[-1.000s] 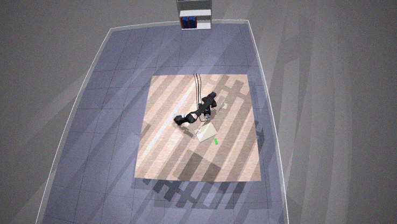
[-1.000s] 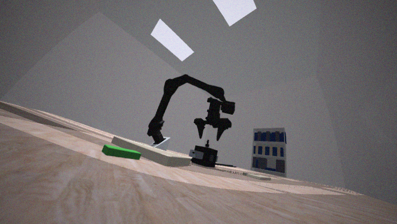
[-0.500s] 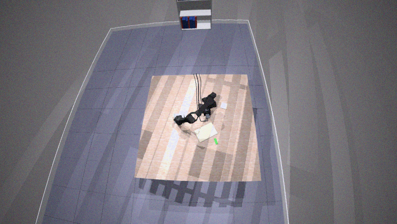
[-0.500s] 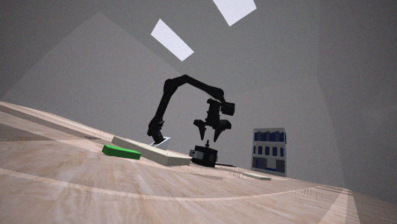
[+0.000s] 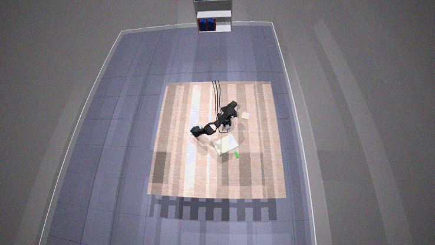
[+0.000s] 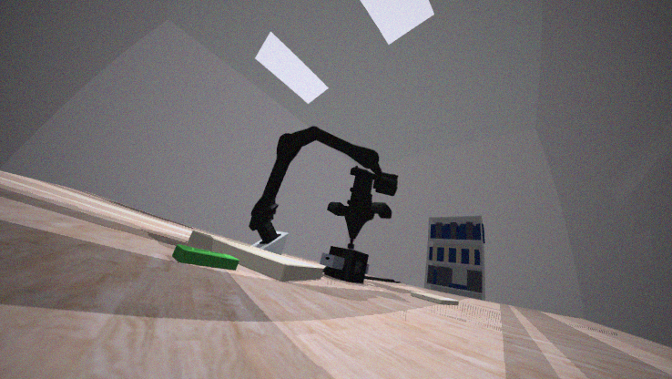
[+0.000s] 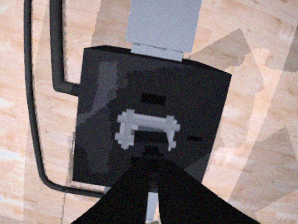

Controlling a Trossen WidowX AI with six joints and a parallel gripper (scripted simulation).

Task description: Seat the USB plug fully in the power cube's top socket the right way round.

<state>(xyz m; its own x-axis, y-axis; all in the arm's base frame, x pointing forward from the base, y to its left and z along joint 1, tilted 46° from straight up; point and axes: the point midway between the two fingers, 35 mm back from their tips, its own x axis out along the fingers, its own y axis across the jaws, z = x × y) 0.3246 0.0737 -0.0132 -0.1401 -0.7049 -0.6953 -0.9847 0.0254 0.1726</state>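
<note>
Now: gripper tip 4 cm above the USB socket. From my gripper tip the other things lie so: dark USB plug 2 cm below; green block 6 cm ahead, 34 cm to the right, 10 cm below.
</note>
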